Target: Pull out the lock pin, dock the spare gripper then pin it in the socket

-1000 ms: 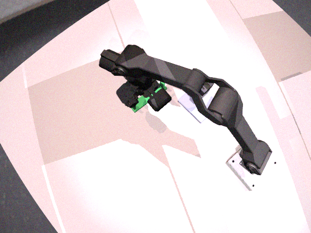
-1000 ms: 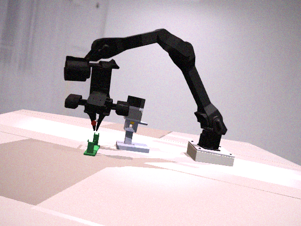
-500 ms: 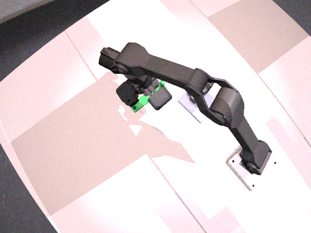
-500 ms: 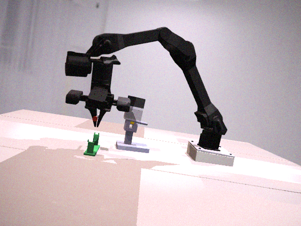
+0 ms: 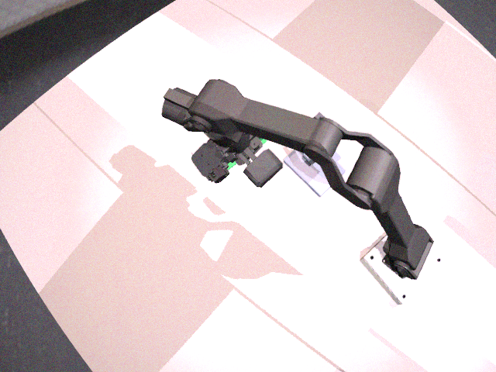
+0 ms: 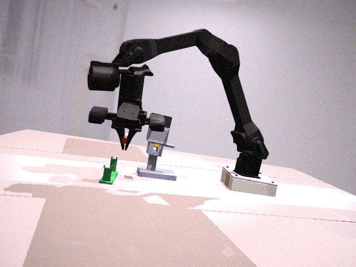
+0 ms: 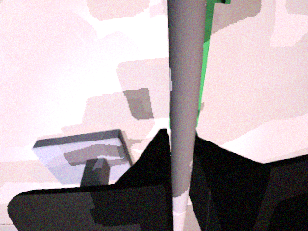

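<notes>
My gripper tip is 11 cm past the grey mount, 8 cm to the left of it and 3 cm above it. From my gripper tip the other things lie so: spare gripper 10 cm behind, 8 cm to the right, 5 cm above; then green rack 5 cm below, 3 cm ahead.
</notes>
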